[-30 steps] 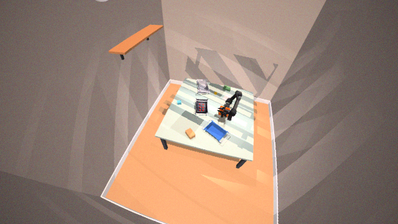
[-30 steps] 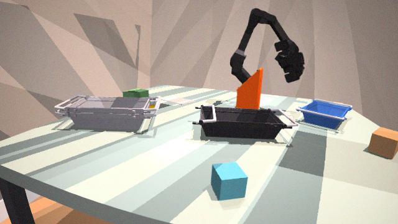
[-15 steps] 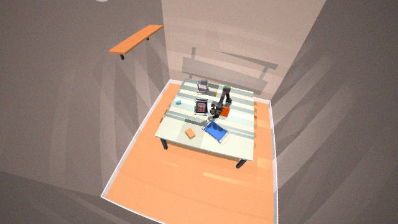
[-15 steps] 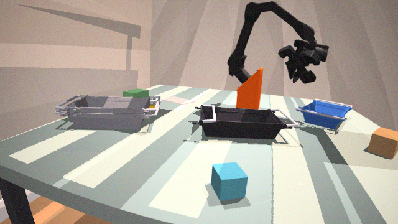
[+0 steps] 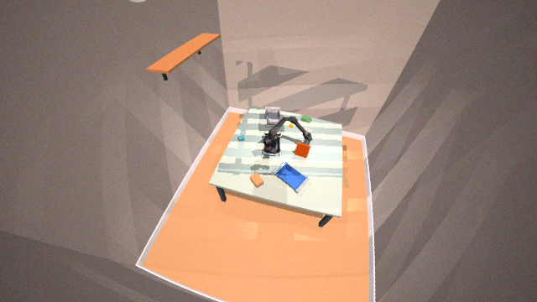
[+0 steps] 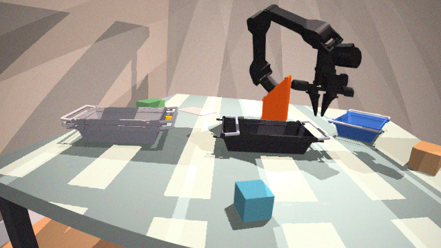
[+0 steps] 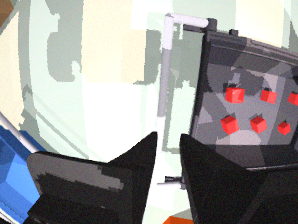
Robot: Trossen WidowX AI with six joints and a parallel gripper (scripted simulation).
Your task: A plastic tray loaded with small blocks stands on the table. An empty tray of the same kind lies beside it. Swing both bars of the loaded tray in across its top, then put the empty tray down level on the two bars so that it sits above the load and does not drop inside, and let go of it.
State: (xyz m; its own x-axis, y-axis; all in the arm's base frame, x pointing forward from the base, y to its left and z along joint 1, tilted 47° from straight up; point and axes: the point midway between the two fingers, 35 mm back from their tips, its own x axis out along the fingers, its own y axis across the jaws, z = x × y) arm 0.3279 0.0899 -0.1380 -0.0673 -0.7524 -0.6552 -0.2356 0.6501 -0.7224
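My gripper tip is 25 cm past the blue tray, 21 cm to the right of it and 6 cm above it. From my gripper tip the other things lie so: orange block (6 cm ahead, 34 cm to the left, 7 cm below); green block (28 cm behind, 73 cm to the right, 8 cm below); cyan cube (40 cm ahead, 14 cm to the right, 8 cm below).
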